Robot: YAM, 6 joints.
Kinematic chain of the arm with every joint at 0, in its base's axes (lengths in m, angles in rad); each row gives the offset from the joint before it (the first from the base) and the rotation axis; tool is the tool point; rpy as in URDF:
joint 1: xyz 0 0 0.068 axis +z
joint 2: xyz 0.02 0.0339 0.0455 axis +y
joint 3: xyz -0.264 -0.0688 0 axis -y
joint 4: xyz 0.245 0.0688 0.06 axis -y
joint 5: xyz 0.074 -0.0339 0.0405 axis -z
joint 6: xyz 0.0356 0 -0.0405 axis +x
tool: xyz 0 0 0 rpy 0 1.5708 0
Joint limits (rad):
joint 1: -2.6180..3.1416
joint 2: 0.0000..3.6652
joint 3: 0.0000..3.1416
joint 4: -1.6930..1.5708
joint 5: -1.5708..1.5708
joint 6: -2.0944..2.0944
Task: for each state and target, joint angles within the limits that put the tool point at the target. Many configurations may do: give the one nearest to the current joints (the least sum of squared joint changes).
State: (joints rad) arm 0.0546 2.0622 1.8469 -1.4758 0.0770 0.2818
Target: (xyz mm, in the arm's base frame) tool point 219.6 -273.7 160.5
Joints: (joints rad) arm -0.8780 2.1581 1.6011 -1.5433 0.1648 0.2818
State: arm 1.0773 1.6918 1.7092 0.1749 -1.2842 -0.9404
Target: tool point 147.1 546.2 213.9
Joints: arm 1.2519 2.4768 2.0488 0.2572 -1.0884 -0.9404
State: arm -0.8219 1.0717 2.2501 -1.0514 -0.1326 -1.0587
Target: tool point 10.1 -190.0 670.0
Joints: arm -1.5181 1.5610 2.5837 -0.5270 -0.0020 -1.0587
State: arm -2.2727 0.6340 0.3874 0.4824 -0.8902 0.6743
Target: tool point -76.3 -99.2 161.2
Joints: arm -2.4684 0.4575 0.0000 0.3010 -1.0015 0.6743
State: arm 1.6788 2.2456 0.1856 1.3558 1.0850 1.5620
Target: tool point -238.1 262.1 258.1
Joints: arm 2.3922 1.7880 0.8602 1.4524 0.9862 1.5620
